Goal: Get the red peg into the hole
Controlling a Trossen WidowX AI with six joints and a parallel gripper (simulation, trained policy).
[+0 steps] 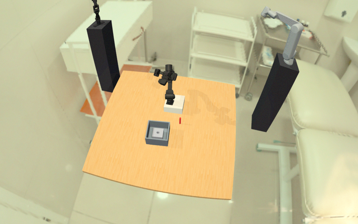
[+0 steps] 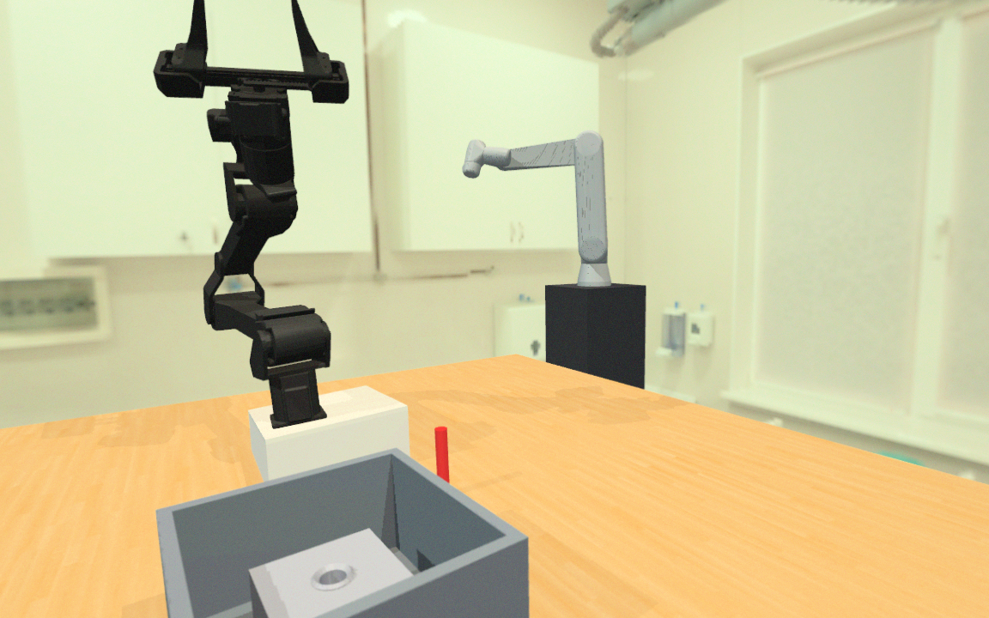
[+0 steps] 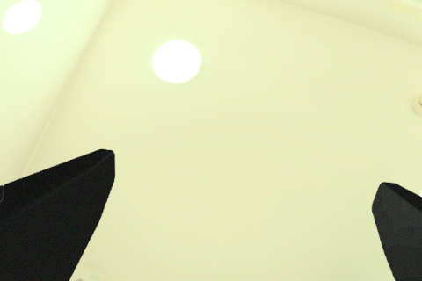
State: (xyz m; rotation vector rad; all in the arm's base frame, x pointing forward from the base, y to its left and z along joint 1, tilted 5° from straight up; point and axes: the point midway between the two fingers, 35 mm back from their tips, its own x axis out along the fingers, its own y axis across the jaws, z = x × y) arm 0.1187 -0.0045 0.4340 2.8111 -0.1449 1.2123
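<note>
Now: the red peg 40 mm ahead of my gripper tip, 170 mm to the left of it and 490 mm below it. Round my gripper tip: light grey plate 230 mm ahead, 20 mm to the left, 490 mm below; grey box 230 mm ahead, 20 mm to the left, 510 mm below.
</note>
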